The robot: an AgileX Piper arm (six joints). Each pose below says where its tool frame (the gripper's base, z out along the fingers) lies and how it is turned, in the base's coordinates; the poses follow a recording.
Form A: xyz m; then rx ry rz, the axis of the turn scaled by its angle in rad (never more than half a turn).
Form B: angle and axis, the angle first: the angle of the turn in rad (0 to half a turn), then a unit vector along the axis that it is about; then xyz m. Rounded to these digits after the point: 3 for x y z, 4 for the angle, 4 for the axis.
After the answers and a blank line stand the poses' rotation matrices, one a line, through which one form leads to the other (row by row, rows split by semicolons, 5 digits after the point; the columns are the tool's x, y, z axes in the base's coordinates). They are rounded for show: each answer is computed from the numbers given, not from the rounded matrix.
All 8 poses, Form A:
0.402 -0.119 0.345 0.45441 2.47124 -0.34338
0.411 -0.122 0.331 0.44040 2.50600 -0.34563
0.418 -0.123 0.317 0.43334 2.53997 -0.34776
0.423 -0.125 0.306 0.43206 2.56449 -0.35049
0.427 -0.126 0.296 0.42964 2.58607 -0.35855
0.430 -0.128 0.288 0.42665 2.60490 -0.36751
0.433 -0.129 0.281 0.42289 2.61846 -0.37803
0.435 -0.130 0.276 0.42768 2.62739 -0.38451
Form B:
2.5360 0.1792 0.9745 -0.1354 0.402 -0.119 0.345
2.5678 0.1715 0.9759 -0.1346 0.411 -0.122 0.331
2.6000 0.1667 0.9769 -0.1338 0.418 -0.123 0.317
2.6241 0.1646 0.9773 -0.1336 0.423 -0.125 0.306
2.6459 0.1624 0.9774 -0.1355 0.427 -0.126 0.296
2.6651 0.1601 0.9774 -0.1379 0.430 -0.128 0.288
2.6792 0.1578 0.9773 -0.1411 0.433 -0.129 0.281
2.6896 0.1590 0.9769 -0.1430 0.435 -0.130 0.276

-0.76368 0.39523 0.51048; 0.24109 0.90809 -0.34242; -0.59890 -0.13843 -0.78877
-0.78571 0.38103 0.48731; 0.23489 0.91255 -0.33479; -0.57226 -0.14859 -0.80650
-0.80532 0.37128 0.46217; 0.23339 0.91520 -0.32854; -0.54496 -0.15672 -0.82369
-0.81841 0.36681 0.44232; 0.23468 0.91599 -0.32541; -0.52452 -0.16252 -0.83574
-0.83009 0.36276 0.42350; 0.23386 0.91592 -0.32618; -0.50622 -0.17172 -0.84513
-0.84019 0.35877 0.40664; 0.23227 0.91568 -0.32799; -0.49003 -0.18112 -0.85268
-0.84777 0.35527 0.39378; 0.22938 0.91506 -0.33173; -0.47819 -0.19091 -0.85726
-0.85155 0.35751 0.38348; 0.23263 0.91315 -0.33474; -0.46984 -0.19584 -0.86075

